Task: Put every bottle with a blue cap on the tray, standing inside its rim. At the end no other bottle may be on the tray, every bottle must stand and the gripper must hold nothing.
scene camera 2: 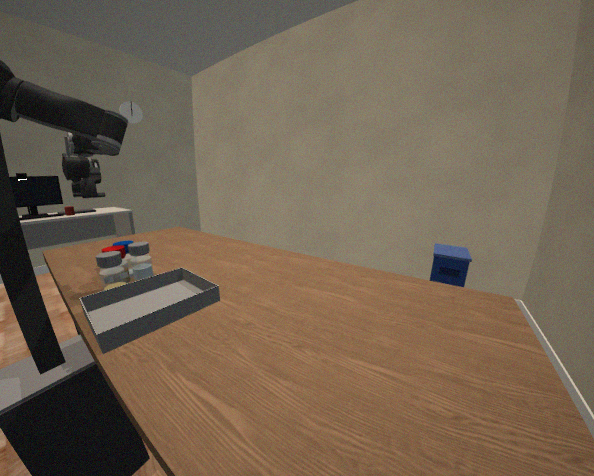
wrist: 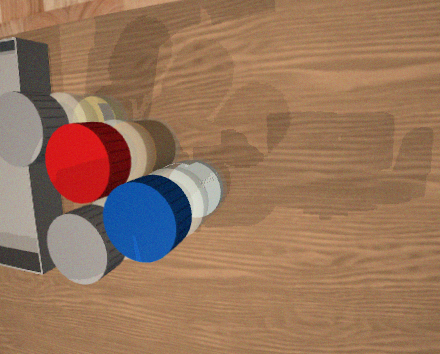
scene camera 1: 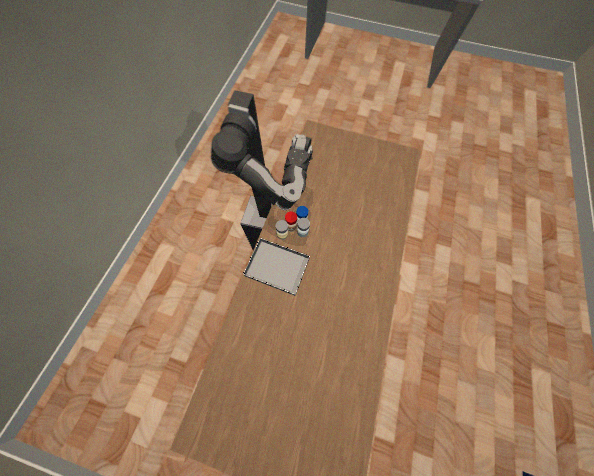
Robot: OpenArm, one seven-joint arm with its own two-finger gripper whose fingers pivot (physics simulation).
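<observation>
One blue-capped bottle (scene camera 1: 302, 212) (scene camera 2: 123, 245) (wrist: 147, 220) stands in a tight cluster with a red-capped bottle (scene camera 1: 291, 218) (scene camera 2: 113, 250) (wrist: 82, 162) and two grey-capped bottles, one (scene camera 1: 282, 227) (scene camera 2: 109, 259) (wrist: 20, 129) nearer the arm's post and one (scene camera 1: 303, 224) (scene camera 2: 139, 248) (wrist: 80, 249) farther out. All four stand upright beside the tray (scene camera 1: 277, 267) (scene camera 2: 155, 318) (wrist: 47, 220), outside its rim. No bottle stands on the tray. My gripper (scene camera 1: 300, 142) (scene camera 2: 90, 194) is open and empty, high above the table and away from the bottles. Its fingers do not show in the wrist view.
The arm's post (scene camera 2: 25, 280) stands at the table's edge beside the tray. The wooden table (scene camera 1: 320, 340) (scene camera 2: 350, 360) (wrist: 300, 280) extends beyond the bottles and tray. A desk with a monitor (scene camera 2: 42, 191) and a blue bin (scene camera 2: 450, 265) are in the background.
</observation>
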